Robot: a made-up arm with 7 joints.
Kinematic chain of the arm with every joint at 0, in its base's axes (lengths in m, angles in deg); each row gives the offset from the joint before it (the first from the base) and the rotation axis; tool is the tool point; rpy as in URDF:
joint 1: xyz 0 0 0.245 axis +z
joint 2: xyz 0 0 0 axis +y
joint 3: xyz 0 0 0.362 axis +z
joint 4: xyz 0.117 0 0 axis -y
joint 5: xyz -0.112 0 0.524 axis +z
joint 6: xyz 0 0 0 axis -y
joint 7: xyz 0.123 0 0 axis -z
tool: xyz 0 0 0 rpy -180 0 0
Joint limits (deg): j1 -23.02..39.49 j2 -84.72..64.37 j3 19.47..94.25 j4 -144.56..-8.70 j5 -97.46..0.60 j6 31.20..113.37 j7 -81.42..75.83
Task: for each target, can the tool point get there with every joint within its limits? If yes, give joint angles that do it. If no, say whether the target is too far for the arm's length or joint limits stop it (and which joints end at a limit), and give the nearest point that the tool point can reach.
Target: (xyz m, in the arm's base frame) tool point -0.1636 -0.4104 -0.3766
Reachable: no: joint limits stop it (at a limit: joint 1, joint 2, joint 3, joint 4, joint 6) | nearest point 0.1753 0.0130 -0.2553 | short by 0.556 m
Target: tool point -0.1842 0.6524 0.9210
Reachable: yes | joints -8.75 -52.21 58.61 -76.70 -35.21 100.08 52.24
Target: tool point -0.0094 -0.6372 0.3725
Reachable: no: joint limits stop it (at a limit: joint 1, joint 3, joint 4, joint 5, joint 6) | nearest point -0.6688 -0.6433 0.5310 | short by 0.678 m
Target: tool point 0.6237 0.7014 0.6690
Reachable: yes | joints 32.57 47.52 43.34 -33.22 -45.33 77.92 30.34
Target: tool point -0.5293 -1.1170 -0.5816
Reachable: no: too far | nearest point -0.8290 -0.5858 0.2904 | short by 1.064 m
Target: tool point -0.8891 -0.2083 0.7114
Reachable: yes | joints 30.62 -67.71 75.80 -22.92 -46.33 69.68 34.22
